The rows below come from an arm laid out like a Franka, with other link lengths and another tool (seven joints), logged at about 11 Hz.
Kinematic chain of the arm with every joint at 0, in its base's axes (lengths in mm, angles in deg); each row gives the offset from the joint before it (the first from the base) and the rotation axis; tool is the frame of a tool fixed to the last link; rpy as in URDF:
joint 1: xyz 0 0 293 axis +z
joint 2: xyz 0 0 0 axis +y
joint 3: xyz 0 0 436.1 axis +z
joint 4: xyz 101.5 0 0 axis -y
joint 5: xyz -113 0 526.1 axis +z
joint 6: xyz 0 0 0 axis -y
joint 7: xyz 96.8 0 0 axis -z
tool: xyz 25 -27 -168.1 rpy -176.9 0 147.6
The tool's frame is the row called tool.
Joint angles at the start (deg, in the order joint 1, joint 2, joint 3, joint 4, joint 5, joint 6, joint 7):
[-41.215, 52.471, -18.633, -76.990, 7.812, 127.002, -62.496]
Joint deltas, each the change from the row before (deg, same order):
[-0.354, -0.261, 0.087, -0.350, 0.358, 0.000, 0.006]
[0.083, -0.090, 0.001, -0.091, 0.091, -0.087, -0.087]
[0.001, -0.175, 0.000, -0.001, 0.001, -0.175, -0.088]
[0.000, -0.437, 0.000, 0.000, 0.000, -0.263, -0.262]
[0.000, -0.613, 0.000, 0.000, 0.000, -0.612, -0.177]
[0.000, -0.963, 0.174, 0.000, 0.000, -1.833, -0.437]
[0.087, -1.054, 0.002, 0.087, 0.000, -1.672, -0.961]
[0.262, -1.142, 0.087, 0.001, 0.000, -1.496, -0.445]
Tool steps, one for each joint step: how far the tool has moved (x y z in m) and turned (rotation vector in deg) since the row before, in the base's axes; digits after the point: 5 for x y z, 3 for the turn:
[-0.00545, -0.00195, 0.00058, 0.274, -0.297, -0.608]
[0.00084, 0.00129, 0.00040, 0.127, -0.029, 0.080]
[0.00019, 0.00005, 0.00260, 0.043, -0.034, 0.063]
[0.00077, -0.00026, 0.00691, -0.037, -0.172, 0.224]
[0.00050, 0.00017, 0.00916, 0.131, -0.129, 0.093]
[0.00104, 0.00398, 0.01187, 1.061, 0.168, 0.307]
[0.00150, 0.00302, 0.01527, 0.761, 0.072, 0.857]
[0.00447, 0.00527, 0.01607, 0.611, -0.106, 0.587]

